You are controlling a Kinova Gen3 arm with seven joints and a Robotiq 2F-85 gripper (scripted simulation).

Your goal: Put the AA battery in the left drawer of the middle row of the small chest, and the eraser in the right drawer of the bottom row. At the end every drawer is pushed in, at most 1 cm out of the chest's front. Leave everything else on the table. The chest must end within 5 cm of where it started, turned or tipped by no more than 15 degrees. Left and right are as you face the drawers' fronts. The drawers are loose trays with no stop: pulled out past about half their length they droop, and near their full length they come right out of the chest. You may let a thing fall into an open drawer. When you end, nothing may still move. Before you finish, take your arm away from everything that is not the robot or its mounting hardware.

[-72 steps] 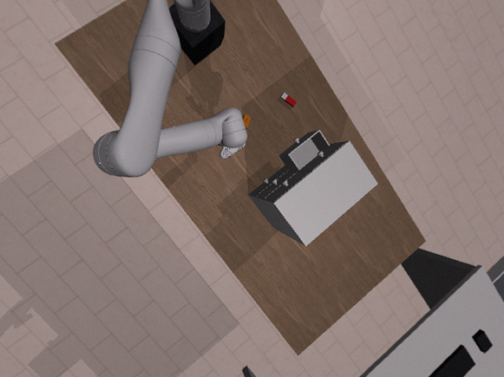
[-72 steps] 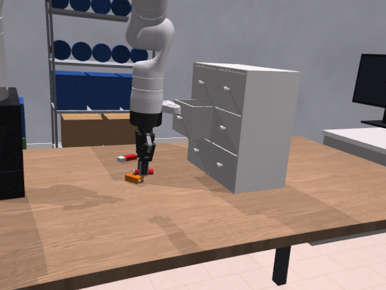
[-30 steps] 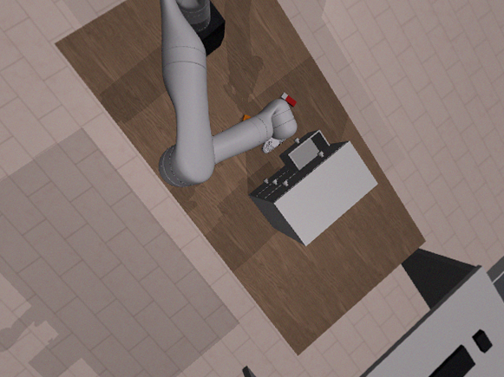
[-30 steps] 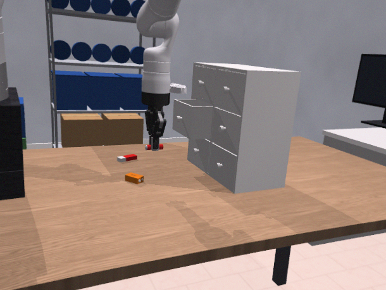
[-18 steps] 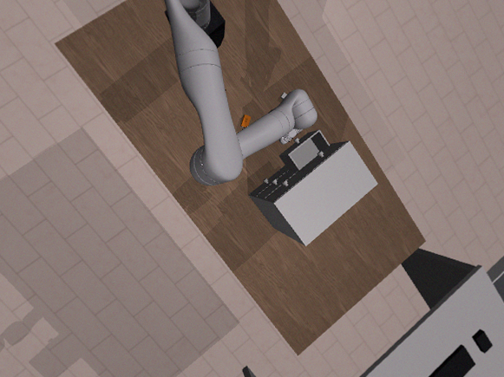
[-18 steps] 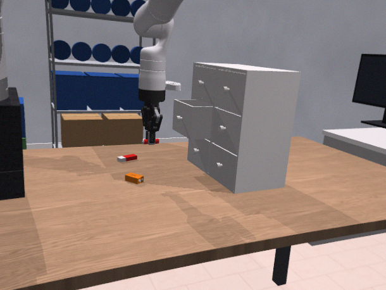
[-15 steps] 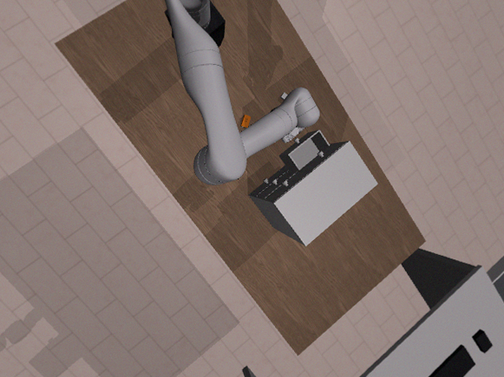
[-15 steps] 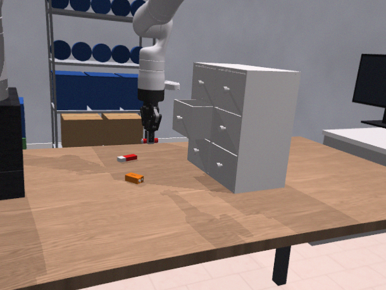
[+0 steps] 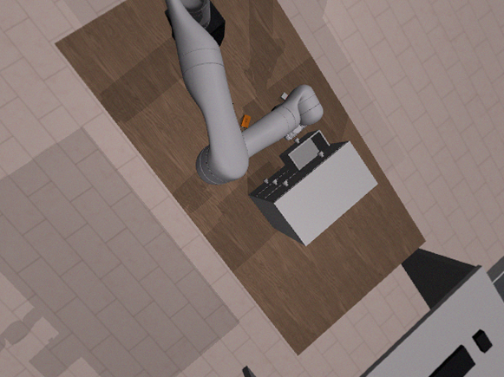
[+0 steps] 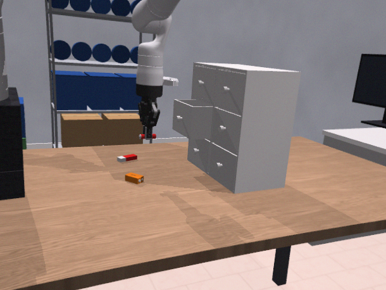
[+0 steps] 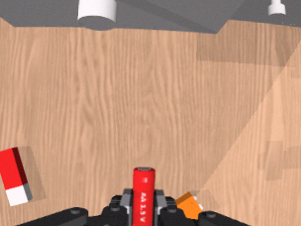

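The orange battery lies 50 mm behind my hand, 50 mm to the right of it and 120 mm below it. Also, from my hand: eraser (20 mm behind, 150 mm to the left, 130 mm below); then AA battery (10 mm below).
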